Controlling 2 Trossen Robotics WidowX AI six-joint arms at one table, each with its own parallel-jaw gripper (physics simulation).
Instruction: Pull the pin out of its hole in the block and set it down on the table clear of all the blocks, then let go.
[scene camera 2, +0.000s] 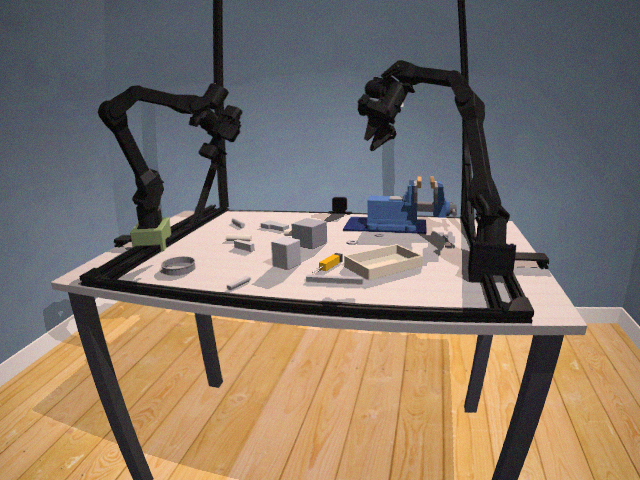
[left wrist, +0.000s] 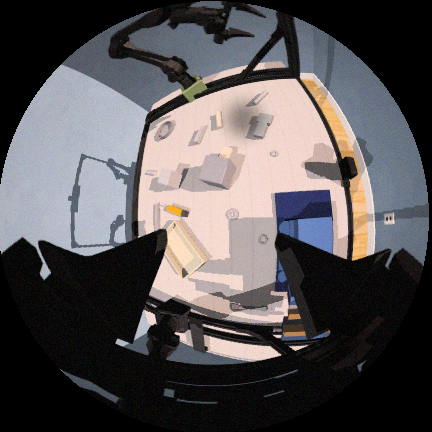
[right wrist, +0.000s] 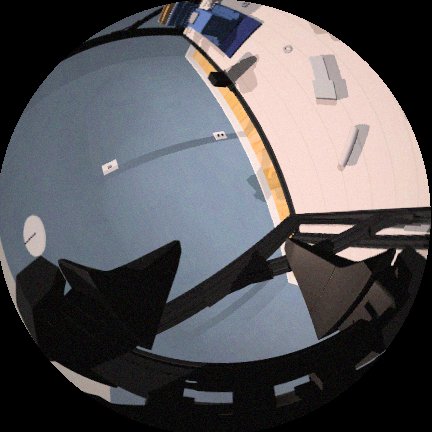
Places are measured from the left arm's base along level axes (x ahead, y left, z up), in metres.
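Pixels of known places: left gripper, fingertip midpoint: (scene camera 2: 368, 145) (left wrist: 222, 237); right gripper, fingertip midpoint: (scene camera 2: 232, 143) (right wrist: 234, 245); left arm's base, origin of the base link: (scene camera 2: 492, 246) (left wrist: 168, 321); right arm's base, origin of the base link: (scene camera 2: 150, 224) (left wrist: 189, 82).
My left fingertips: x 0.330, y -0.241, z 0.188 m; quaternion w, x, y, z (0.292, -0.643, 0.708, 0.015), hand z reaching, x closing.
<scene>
For each thing: its top centre in the pictures, then the offset to it from my left fingertips. "pt": a spot on its surface instead.
- beige pin, middle of its top: (left wrist: 221, 154) (scene camera 2: 295, 227) dy +0.091, dx +0.185, dz -0.217 m
- large grey block, middle of its top: (left wrist: 212, 167) (scene camera 2: 309, 222) dy +0.104, dx +0.141, dz -0.197 m
- smaller grey block, middle of its top: (scene camera 2: 285, 240) (left wrist: 163, 175) dy +0.268, dx +0.144, dz -0.197 m
- low grey block, middle of its top: (scene camera 2: 243, 242) (left wrist: 198, 132) dy +0.182, dx +0.300, dz -0.238 m
- beige tray, surface spot: (scene camera 2: 356, 264) pt dy +0.282, dx -0.025, dz -0.237 m
- yellow tool, middle of its top: (scene camera 2: 326, 260) (left wrist: 170, 208) dy +0.266, dx +0.048, dz -0.239 m
- grey bar, middle of its top: (scene camera 2: 334, 276) (left wrist: 155, 220) dy +0.342, dx +0.009, dz -0.245 m
- beige cylinder, middle of its top: (scene camera 2: 238, 235) (left wrist: 217, 117) dy +0.117, dx +0.350, dz -0.241 m
- grey ring, middle of its top: (scene camera 2: 177, 262) (left wrist: 163, 128) dy +0.365, dx +0.395, dz -0.239 m
A beige pin (scene camera 2: 287, 233) (left wrist: 226, 152) sticks out sideways from the large grey block (scene camera 2: 309, 234) (left wrist: 216, 170); its inner end is hidden in the block. A smaller grey block (scene camera 2: 285, 253) (left wrist: 169, 177) stands nearby, and a low grey block (scene camera 2: 244, 245) (left wrist: 199, 135) lies farther left in scene camera 2. My left gripper (scene camera 2: 369, 144) (left wrist: 222, 237) is open and empty, high above the table, pointing down. My right gripper (left wrist: 259, 26) (right wrist: 234, 245) is open and empty, raised at the left of scene camera 2, well away from the pin. The pin does not show in the right wrist view.
A beige tray (scene camera 2: 356, 264), yellow tool (scene camera 2: 329, 262) (left wrist: 174, 209) and grey bar (scene camera 2: 333, 280) lie in front of the large block. A blue vise (scene camera 2: 391, 211) stands at the back right. A beige cylinder (scene camera 2: 238, 238) (left wrist: 219, 120) and grey ring (scene camera 2: 178, 265) (left wrist: 164, 130) lie left.
</scene>
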